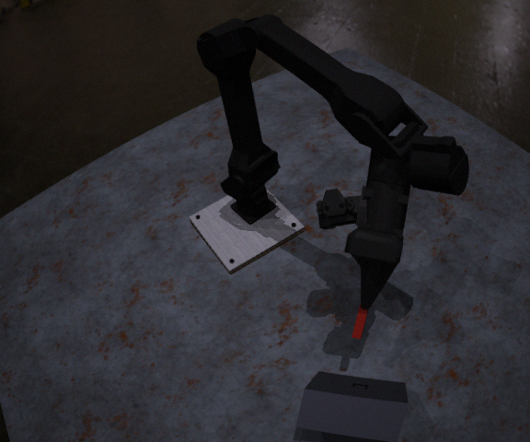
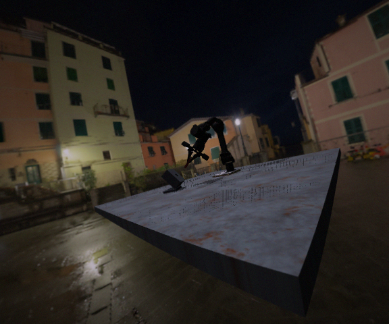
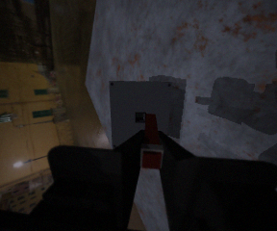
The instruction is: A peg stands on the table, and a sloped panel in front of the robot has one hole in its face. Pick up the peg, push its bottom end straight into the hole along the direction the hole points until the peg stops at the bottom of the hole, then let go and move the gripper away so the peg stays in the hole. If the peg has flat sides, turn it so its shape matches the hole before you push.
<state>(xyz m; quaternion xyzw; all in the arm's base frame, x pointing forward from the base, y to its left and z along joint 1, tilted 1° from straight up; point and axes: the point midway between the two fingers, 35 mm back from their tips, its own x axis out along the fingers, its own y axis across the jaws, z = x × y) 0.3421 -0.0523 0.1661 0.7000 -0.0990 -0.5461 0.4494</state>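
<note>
My gripper tip is 80 mm to the left of the grey sloped panel, 80 mm above it and 70 mm short of it. The rest, counted from my gripper tip: red square-sided peg: 10 mm to the left, 10 mm behind, 10 mm above.
</note>
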